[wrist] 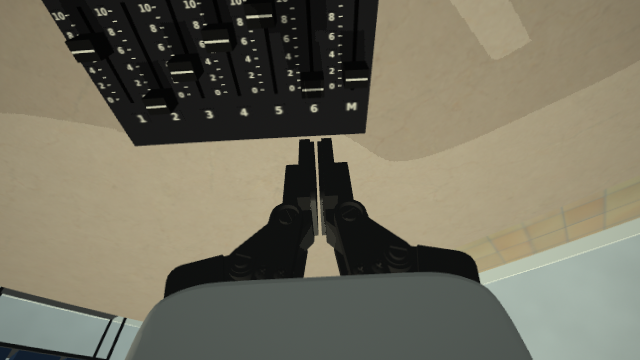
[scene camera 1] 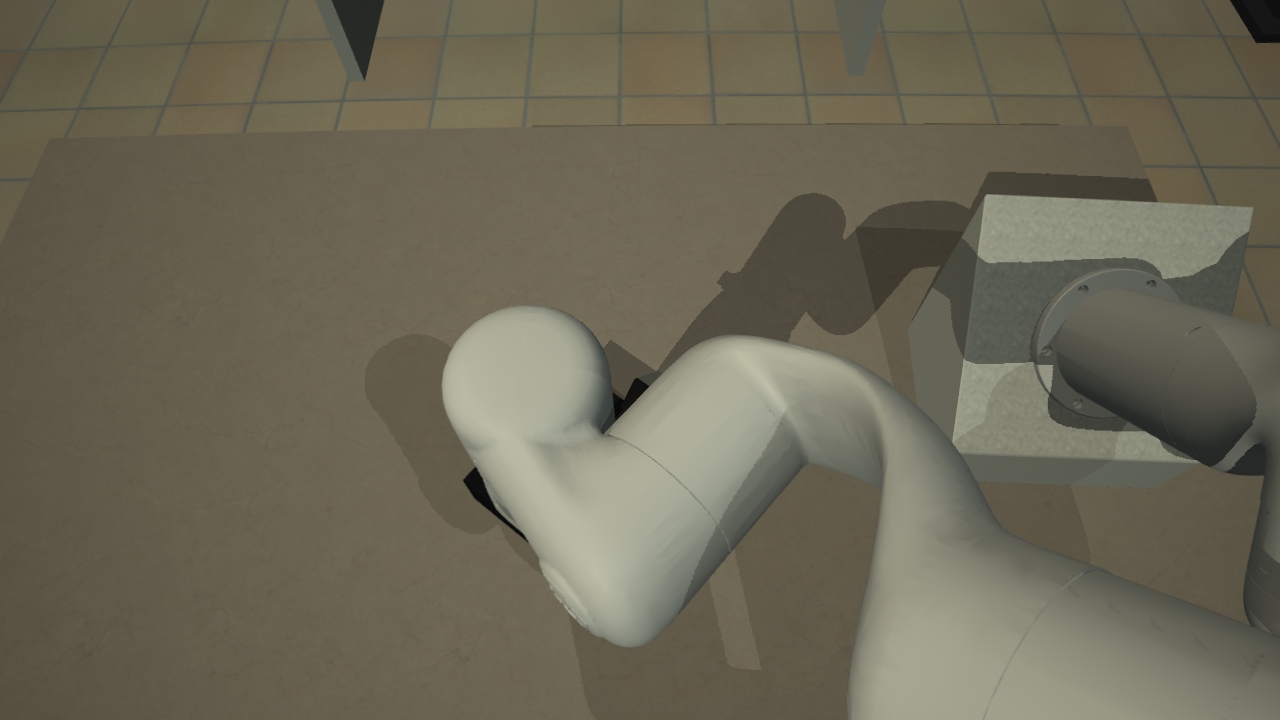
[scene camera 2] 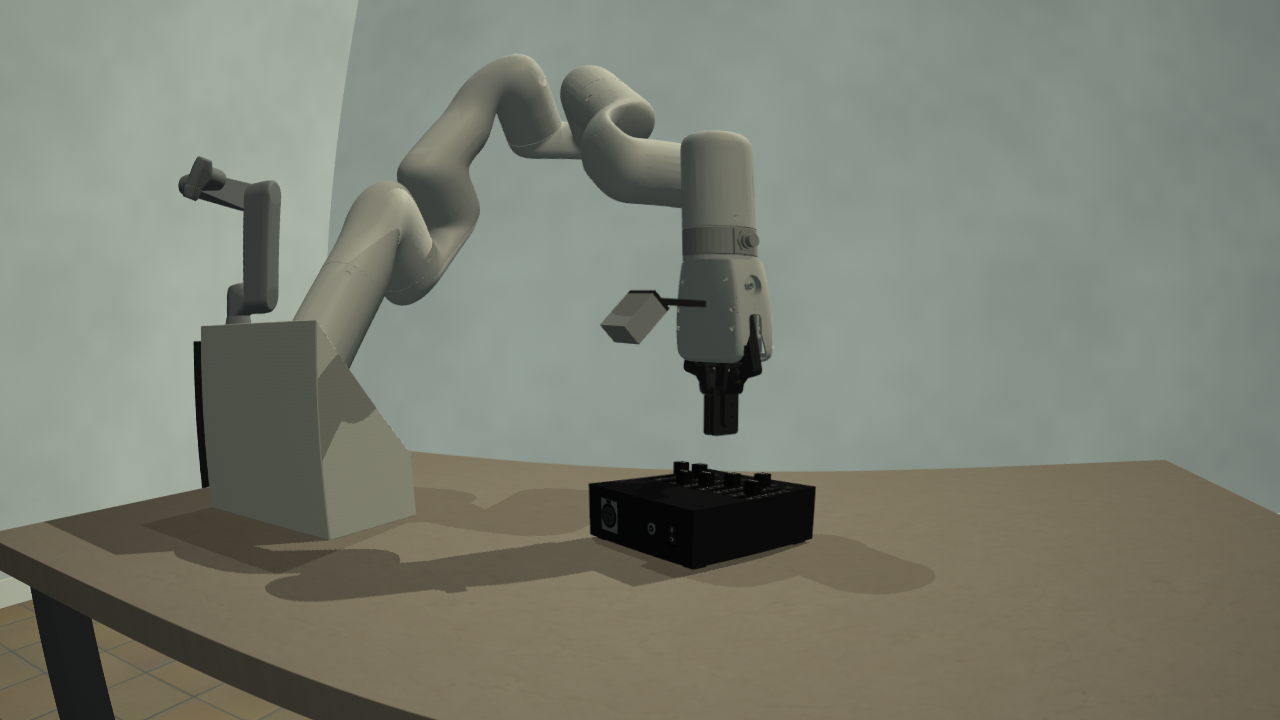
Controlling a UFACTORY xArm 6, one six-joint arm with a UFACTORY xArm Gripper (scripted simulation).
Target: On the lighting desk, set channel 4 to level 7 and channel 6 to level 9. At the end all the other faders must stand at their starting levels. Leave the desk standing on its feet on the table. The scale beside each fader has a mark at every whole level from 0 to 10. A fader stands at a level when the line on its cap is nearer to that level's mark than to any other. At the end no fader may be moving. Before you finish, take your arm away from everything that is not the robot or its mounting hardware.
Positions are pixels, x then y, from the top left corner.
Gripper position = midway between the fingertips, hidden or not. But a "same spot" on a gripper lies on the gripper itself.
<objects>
my gripper: wrist; scene camera 1 580, 546; scene camera 2
same spot on my gripper: point(scene camera 2: 720, 411) = point(wrist: 296, 182)
</objects>
